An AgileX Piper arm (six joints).
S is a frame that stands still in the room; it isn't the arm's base.
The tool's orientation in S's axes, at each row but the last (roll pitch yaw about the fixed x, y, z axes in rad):
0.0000 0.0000 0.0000
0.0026 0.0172 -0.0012
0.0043 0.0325 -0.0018
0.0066 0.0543 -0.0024
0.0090 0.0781 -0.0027
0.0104 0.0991 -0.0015
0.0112 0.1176 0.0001
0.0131 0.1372 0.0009
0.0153 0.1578 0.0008
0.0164 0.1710 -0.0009
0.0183 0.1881 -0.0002
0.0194 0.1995 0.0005
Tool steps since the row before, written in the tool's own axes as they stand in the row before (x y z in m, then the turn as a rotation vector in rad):
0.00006 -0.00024 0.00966 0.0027 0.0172 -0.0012
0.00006 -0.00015 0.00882 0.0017 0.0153 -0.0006
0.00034 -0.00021 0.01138 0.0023 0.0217 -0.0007
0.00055 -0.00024 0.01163 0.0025 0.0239 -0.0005
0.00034 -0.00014 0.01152 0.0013 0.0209 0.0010
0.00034 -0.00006 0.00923 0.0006 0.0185 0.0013
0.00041 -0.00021 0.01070 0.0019 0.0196 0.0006
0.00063 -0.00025 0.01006 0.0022 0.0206 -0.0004
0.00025 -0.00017 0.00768 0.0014 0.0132 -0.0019
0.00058 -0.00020 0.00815 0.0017 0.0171 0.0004
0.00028 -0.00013 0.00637 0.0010 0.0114 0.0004
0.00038 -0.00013 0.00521 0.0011 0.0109 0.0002
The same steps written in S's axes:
0.00006 -0.00024 0.00966 0.0027 0.0172 -0.0012
0.00021 -0.00017 0.00882 0.0017 0.0153 -0.0006
0.00071 -0.00026 0.01136 0.0023 0.0217 -0.0007
0.00118 -0.00032 0.01158 0.0025 0.0239 -0.0005
0.00124 -0.00025 0.01146 0.0014 0.0209 0.0011
0.00125 -0.00016 0.00915 0.0008 0.0185 0.0014
0.00166 -0.00033 0.01057 0.0020 0.0196 0.0006
0.00200 -0.00038 0.00988 0.0021 0.0206 -0.0004
0.00145 -0.00029 0.00754 0.0011 0.0132 -0.0019
0.00196 -0.00034 0.00793 0.0018 0.0171 0.0004
0.00147 -0.00025 0.00620 0.0011 0.0114 0.0004
0.00140 -0.00023 0.00503 0.0012 0.0109 0.0002

